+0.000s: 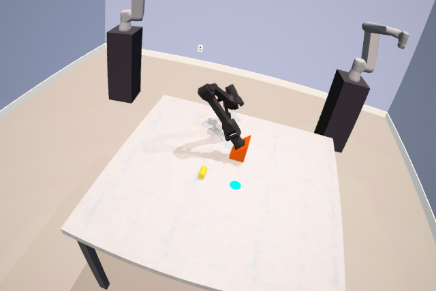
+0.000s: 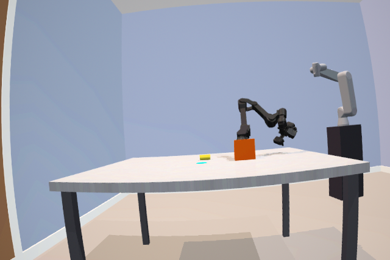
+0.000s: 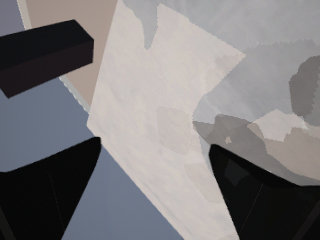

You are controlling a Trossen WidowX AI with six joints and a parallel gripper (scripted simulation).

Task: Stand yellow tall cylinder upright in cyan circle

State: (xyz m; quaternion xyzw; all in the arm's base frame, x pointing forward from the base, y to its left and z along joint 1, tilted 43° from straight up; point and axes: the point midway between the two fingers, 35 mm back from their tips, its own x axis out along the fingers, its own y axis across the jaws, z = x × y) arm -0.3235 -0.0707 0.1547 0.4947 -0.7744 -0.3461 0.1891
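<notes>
My gripper tip is now 550 mm short of the yellow tall cylinder and 60 mm above it. Round my gripper tip: cyan circle 590 mm ahead, 180 mm to the left, 70 mm below.
</notes>
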